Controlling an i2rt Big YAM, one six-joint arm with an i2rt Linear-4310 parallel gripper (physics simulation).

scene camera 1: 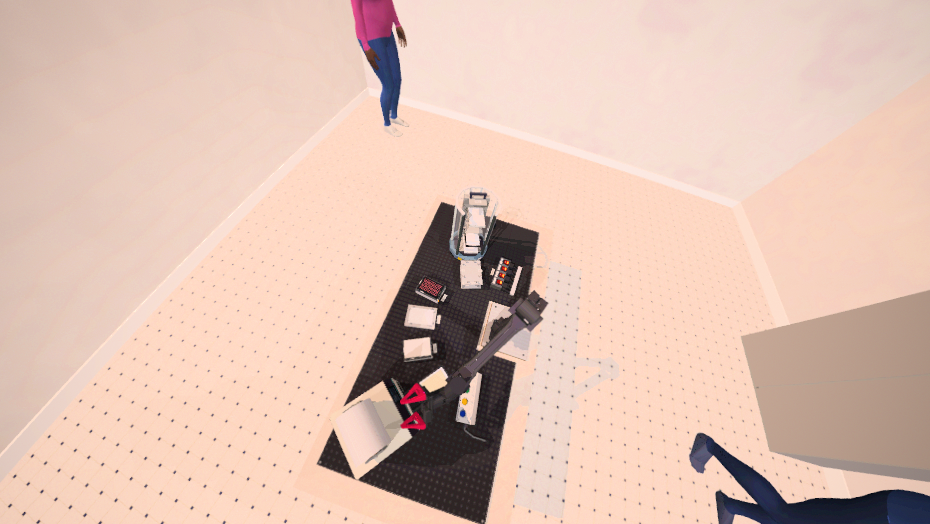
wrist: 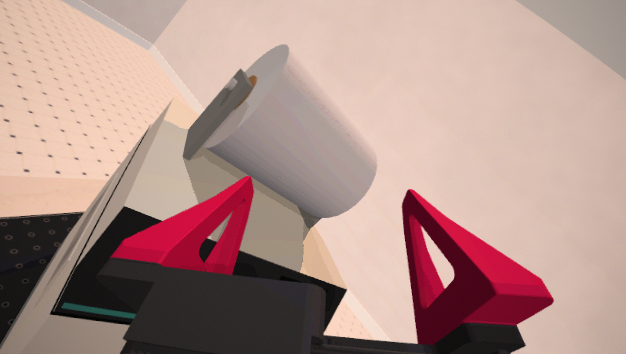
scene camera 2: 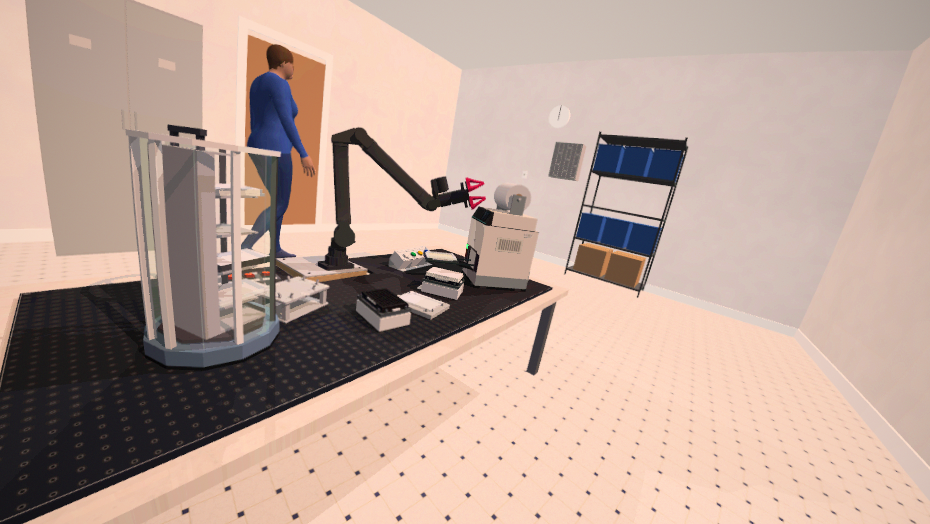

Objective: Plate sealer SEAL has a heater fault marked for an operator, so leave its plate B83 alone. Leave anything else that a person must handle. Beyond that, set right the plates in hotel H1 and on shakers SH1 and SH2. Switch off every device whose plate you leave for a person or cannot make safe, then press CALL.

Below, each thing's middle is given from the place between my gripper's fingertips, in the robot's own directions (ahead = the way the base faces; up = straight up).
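Plate hotel tower (scene camera 2: 205, 212): 4 cm ahead of my gripper, 98 cm to the right of it, 18 cm below it. Grey roll (scene camera 1: 362, 430): my gripper is 9 cm short of it, 8 cm to the right of it, 1 cm above it. Going by their middles, of the things named here the grey roll is the nearest to my gripper.
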